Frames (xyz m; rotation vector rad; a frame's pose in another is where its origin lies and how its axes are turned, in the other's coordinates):
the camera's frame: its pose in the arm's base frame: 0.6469 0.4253 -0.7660 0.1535 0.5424 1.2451
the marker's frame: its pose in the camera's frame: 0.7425 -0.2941 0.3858 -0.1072 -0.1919 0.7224
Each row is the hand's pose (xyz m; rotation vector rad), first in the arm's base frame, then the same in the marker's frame.
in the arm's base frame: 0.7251 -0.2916 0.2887 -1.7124 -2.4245 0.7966
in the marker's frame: -0.9243 1.3436 0.7996 -2.9748 0.1935 0.5682
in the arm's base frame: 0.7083 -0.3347 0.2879 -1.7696 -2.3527 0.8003
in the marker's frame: -0.9583 1.3742 0.7928 -2.9622 0.2761 0.5268
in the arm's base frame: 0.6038 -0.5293 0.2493 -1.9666 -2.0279 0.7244
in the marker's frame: -1.1076 1.5243 0.7190 -2.9147 0.5954 0.2645
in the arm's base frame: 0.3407 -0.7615 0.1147 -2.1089 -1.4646 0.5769
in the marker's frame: -1.2515 1.7901 0.4955 -2.7003 1.0123 -0.2366
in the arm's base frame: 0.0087 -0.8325 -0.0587 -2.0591 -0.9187 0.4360
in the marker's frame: -1.2285 2.0391 0.2078 -2.3336 1.2742 -0.7438
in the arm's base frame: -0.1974 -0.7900 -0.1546 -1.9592 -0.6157 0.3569
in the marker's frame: -1.1324 2.1646 0.0390 -2.0616 1.3570 -1.0244
